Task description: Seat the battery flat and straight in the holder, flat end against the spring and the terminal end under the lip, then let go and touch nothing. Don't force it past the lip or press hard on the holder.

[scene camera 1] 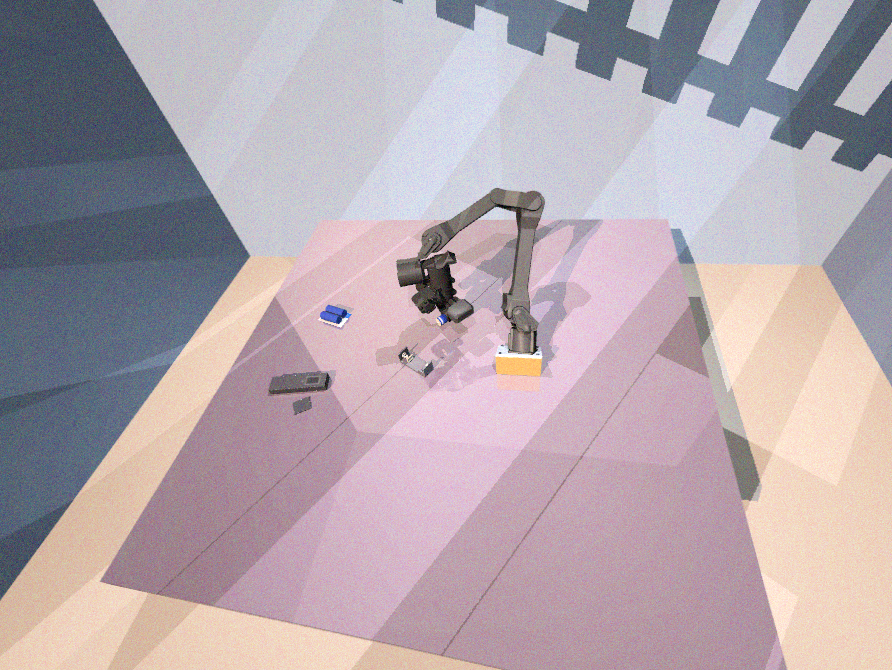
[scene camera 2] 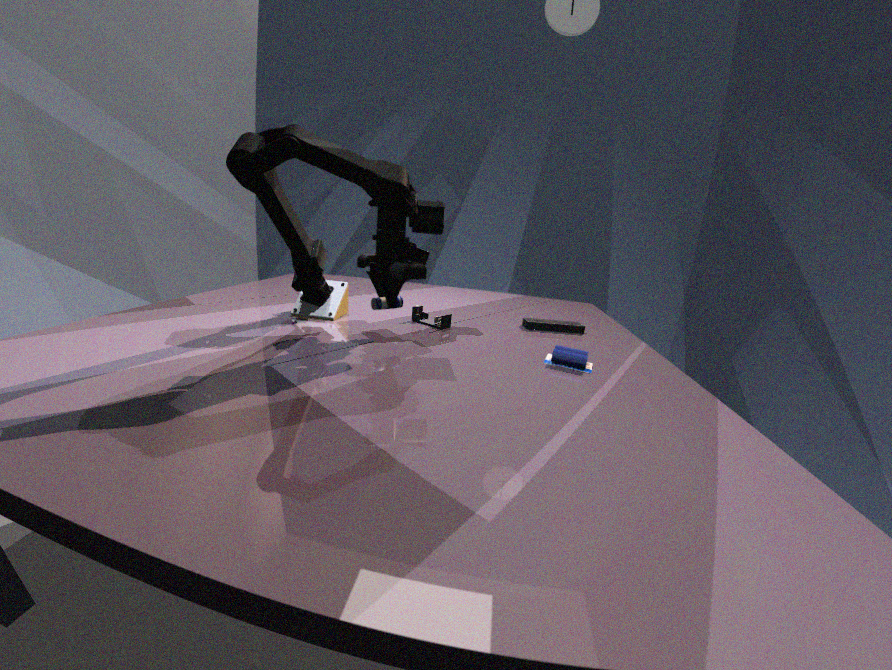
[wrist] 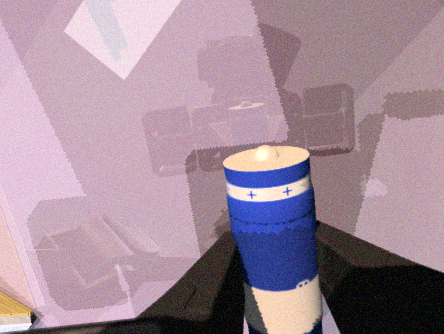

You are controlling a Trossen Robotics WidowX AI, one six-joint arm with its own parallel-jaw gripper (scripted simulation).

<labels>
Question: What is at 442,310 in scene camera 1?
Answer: The gripper.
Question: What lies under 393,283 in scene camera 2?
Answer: The gripper.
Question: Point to a dark remote-like block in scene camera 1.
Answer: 307,382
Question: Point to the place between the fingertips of the gripper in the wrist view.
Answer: At 272,238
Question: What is the gripper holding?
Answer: A cream battery.
</labels>
